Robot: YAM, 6 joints.
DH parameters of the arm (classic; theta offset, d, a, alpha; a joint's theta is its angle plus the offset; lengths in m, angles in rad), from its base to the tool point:
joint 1: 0 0.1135 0.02 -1.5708
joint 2: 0 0 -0.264 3.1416
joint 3: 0.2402 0 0.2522 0
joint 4: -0.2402 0 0.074 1.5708
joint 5: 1.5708 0 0 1.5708
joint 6: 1.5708 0.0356 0 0
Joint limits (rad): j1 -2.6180..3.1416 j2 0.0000..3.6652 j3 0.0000..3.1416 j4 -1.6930..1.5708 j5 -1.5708..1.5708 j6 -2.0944..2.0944
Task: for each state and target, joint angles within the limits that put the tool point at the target. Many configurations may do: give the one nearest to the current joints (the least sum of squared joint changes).
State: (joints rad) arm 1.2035 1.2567 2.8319 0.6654 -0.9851 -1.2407
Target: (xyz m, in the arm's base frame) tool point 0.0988 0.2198 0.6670
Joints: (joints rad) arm 1.0215 1.7542 2.4601 0.6087 -1.0286 -1.2407
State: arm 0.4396 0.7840 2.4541 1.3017 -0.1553 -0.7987
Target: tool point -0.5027 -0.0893 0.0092
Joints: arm 0.1877 0.0973 3.0865 1.5708 -0.1711 -0.7987
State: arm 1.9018 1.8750 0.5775 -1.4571 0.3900 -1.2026
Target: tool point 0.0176 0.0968 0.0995
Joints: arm 1.5618 1.9089 0.4673 -1.4325 0.4892 -1.2026
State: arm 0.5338 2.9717 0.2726 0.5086 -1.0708 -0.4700
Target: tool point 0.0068 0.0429 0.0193
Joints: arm 0.4550 2.4656 0.0000 0.2203 -1.5163 -0.4700
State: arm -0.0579 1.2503 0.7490 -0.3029 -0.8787 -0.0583
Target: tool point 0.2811 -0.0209 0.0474
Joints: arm -0.1637 1.9829 0.7585 -0.1904 -0.7861 -0.0583
